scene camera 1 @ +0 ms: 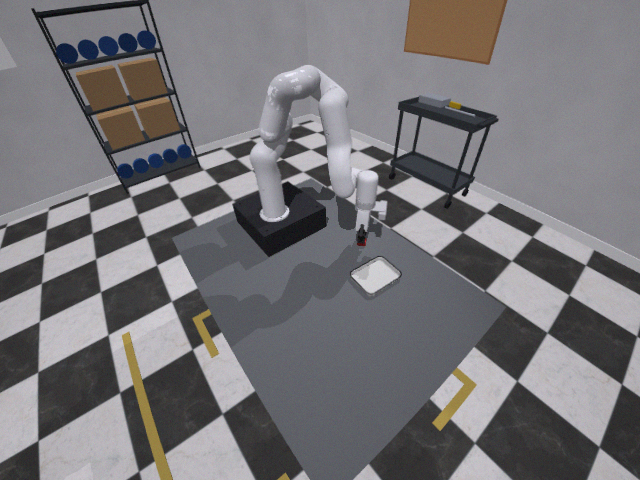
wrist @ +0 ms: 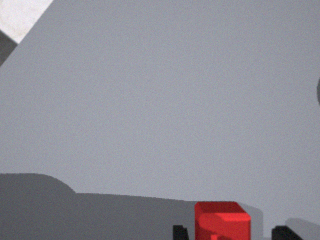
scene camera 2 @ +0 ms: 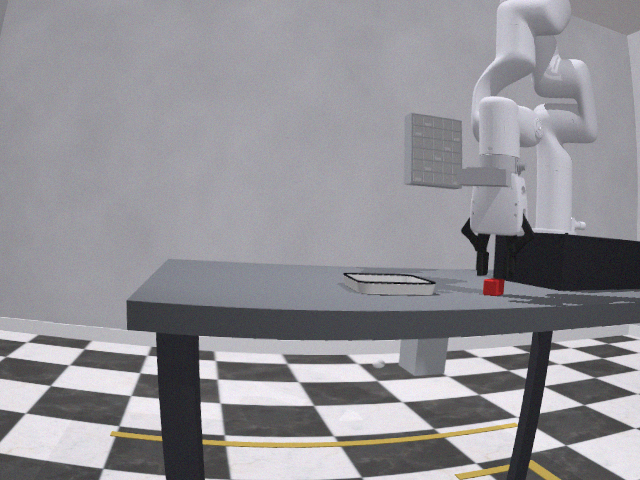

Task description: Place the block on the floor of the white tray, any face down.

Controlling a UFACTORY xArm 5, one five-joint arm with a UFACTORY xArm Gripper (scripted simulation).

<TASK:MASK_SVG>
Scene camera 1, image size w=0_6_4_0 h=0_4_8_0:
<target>white tray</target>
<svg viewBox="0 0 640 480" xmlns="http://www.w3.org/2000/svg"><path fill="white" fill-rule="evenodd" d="M383 256L376 256L350 271L350 278L368 296L374 296L399 280L402 275L401 271Z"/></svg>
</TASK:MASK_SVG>
